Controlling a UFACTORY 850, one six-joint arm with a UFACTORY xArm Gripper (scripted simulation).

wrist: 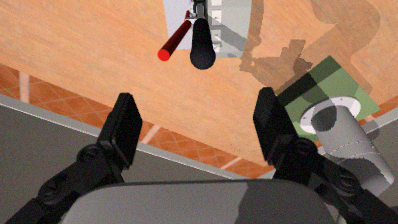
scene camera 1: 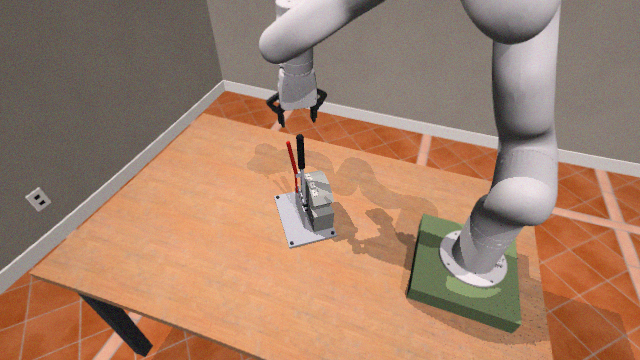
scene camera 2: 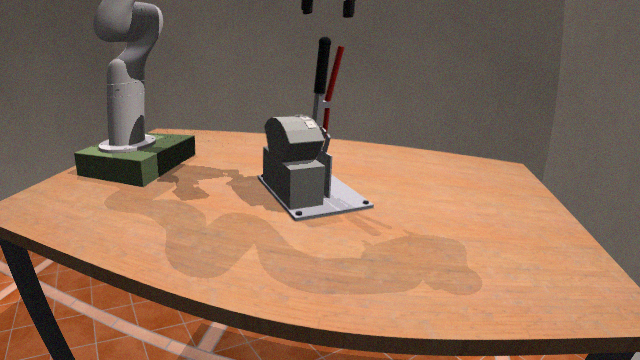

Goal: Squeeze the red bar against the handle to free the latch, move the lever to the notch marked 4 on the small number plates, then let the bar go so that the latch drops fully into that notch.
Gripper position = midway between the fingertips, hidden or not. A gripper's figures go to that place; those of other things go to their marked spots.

Scene:
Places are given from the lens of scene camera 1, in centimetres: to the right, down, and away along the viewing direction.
my gripper (scene camera 1: 297, 122): -6, -17, 99
number plate (scene camera 1: 301, 227): -6, 17, 120

